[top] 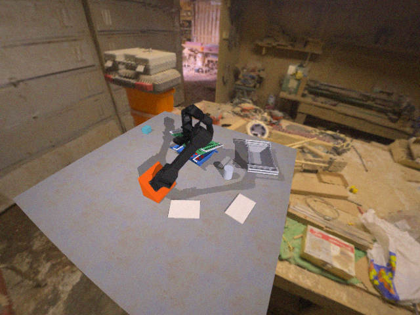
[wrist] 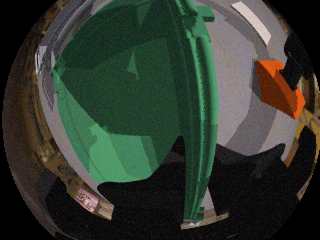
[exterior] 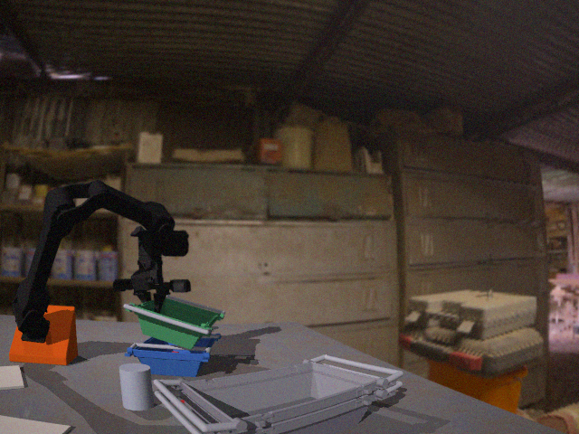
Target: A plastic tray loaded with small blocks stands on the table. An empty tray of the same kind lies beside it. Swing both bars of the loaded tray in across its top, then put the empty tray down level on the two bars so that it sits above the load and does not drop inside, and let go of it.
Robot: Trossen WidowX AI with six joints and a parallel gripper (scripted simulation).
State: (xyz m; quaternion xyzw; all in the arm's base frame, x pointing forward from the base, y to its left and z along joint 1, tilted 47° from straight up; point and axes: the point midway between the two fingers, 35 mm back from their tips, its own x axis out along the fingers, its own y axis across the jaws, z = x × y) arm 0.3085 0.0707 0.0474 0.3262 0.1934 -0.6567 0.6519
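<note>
Right now my gripper tip is 70 mm short of the green tray, 20 mm below it and 10 mm to the left of it. From my gripper tip the other things lie so: teal block 500 mm to the left, 110 mm ahead, 90 mm below; red block 260 mm to the right, 100 mm below, 70 mm ahead; grey cylinder 290 mm to the right, 70 mm below, 10 mm behind.
</note>
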